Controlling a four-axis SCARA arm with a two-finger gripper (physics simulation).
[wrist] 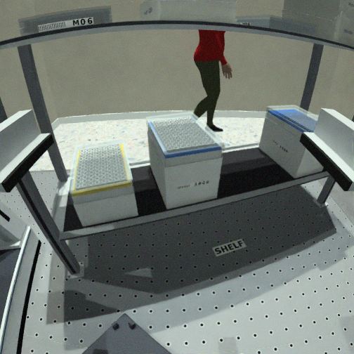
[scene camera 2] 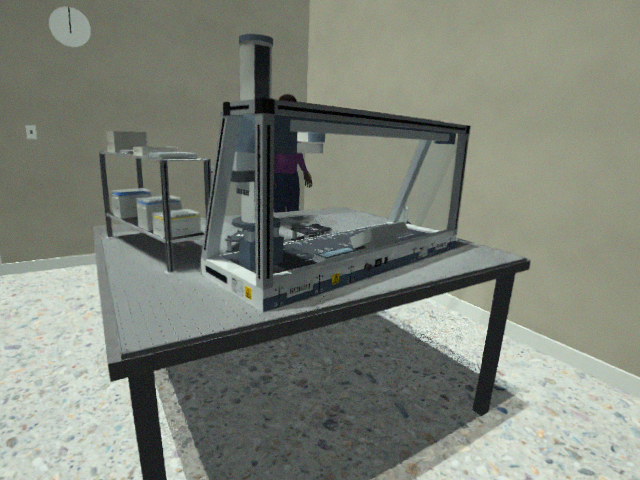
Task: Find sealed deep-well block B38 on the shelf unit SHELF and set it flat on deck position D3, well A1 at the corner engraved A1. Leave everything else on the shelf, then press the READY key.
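Note:
The shelf unit [scene camera 2: 165, 217] [wrist: 41, 100] stands left of the framed deck in the scene view. On its upper board, a flat plate marked M06 [wrist: 65, 21], a pale box [wrist: 190, 10] and a grey block [wrist: 320, 22] show partly. No label reading B38 is legible. My gripper [wrist: 176, 119] is open and empty, facing the shelf unit, its fingers at the left and right edges of the wrist view. The fingers cannot be made out in the scene view. Deck position D3 and the READY key cannot be told apart there.
The lower board holds a yellow-rimmed tip box [scene camera 2: 176, 224] [wrist: 104, 207], a blue-rimmed tip box [wrist: 192, 182] in the middle and another blue-rimmed box [wrist: 287, 145] at the right. Shelf posts stand at both sides. The deck enclosure's frame [scene camera 2: 264, 206] stands beside the shelf. People stand behind the table.

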